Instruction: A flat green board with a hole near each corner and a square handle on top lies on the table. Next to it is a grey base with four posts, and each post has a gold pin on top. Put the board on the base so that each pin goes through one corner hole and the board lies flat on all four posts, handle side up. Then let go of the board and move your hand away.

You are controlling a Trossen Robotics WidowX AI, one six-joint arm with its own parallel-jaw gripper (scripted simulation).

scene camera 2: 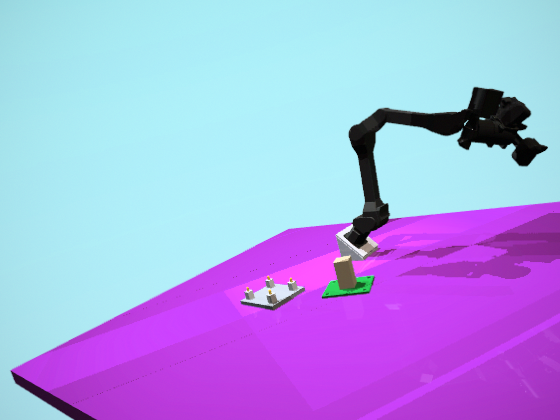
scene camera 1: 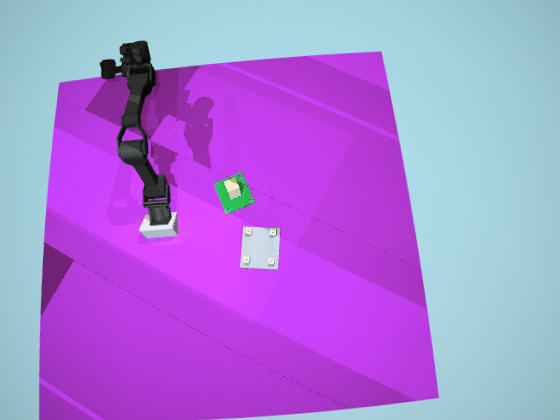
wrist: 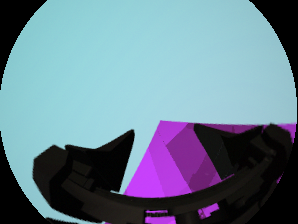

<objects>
One and the same spot on a grey base: (scene camera 2: 283, 294) is (scene camera 1: 259, 234).
</objects>
